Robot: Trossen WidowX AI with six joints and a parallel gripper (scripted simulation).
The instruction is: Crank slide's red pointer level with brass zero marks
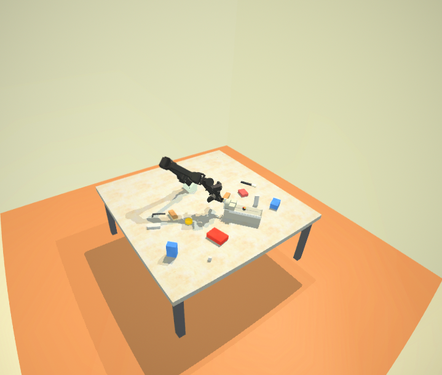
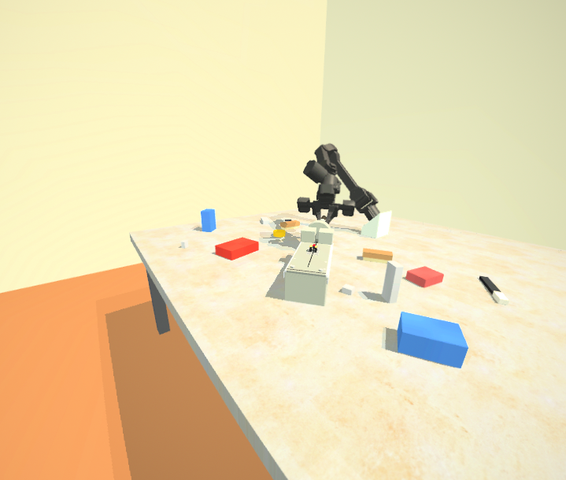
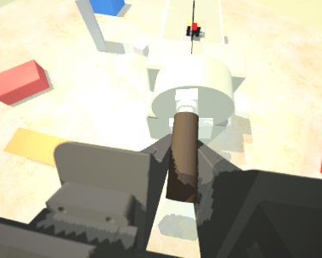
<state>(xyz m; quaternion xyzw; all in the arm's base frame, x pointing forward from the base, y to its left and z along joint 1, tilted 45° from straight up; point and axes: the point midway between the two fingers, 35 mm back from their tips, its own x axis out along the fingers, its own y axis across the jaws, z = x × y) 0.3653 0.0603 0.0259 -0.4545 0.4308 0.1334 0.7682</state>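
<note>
My gripper tip is now 1 cm below the crank. Round my gripper tip: brown crank handle 3 cm above, 1 cm to the right, 1 cm behind; red pointer 13 cm ahead, 9 cm to the left, 1 cm below; yellow disc 26 cm to the right, 8 cm below, 3 cm behind.
</note>
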